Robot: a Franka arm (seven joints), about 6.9 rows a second.
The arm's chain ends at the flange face. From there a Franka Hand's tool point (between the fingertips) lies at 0.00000 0.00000 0.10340 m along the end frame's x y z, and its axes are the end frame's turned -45 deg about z.
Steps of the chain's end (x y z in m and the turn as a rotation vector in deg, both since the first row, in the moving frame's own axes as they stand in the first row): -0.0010, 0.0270, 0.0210, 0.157, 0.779, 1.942; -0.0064, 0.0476, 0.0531, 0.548, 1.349, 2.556; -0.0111, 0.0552, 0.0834, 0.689, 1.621, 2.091
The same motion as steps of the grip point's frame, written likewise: -0.0186, 0.0192, 0.0210, -0.440, 0.662, 1.942; -0.0358, 0.0302, 0.0531, -0.566, 1.341, 2.556; -0.0440, 0.0324, 0.0834, -0.659, 1.633, 2.091
